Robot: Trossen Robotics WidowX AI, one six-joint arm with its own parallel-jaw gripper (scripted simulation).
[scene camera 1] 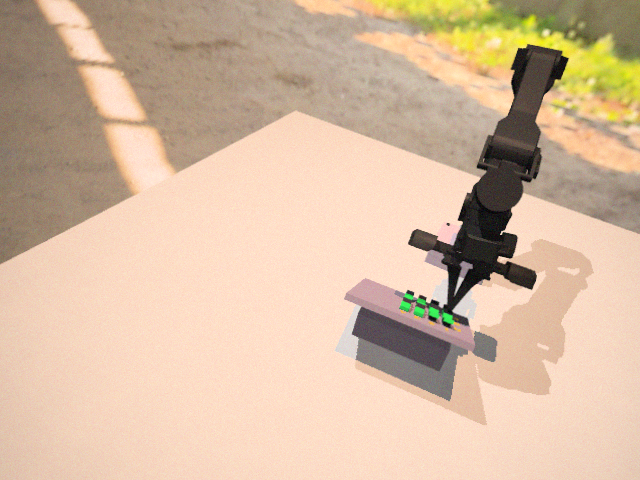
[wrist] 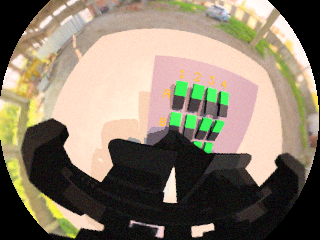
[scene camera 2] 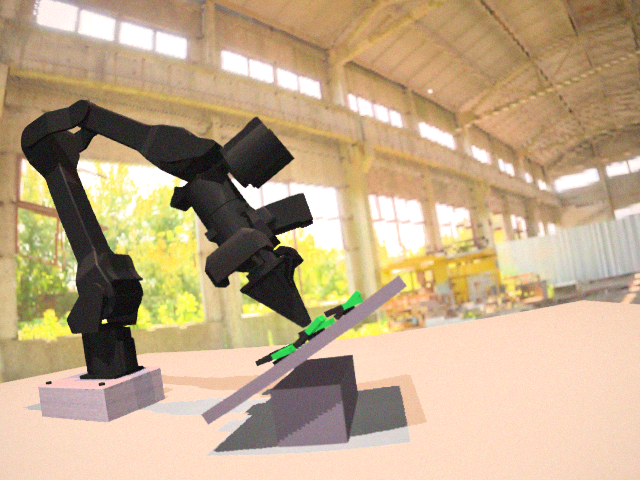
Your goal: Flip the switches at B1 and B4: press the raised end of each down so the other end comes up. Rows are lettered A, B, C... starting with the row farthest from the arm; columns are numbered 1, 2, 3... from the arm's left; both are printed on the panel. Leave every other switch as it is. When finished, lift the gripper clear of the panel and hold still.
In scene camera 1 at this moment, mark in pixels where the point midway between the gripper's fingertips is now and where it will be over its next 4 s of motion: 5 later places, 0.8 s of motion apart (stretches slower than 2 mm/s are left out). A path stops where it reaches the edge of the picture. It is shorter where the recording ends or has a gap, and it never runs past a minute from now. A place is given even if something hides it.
My gripper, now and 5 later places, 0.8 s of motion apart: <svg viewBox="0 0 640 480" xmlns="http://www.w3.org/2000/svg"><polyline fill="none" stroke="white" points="449,309 448,311 449,307 420,271 409,294 408,297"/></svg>
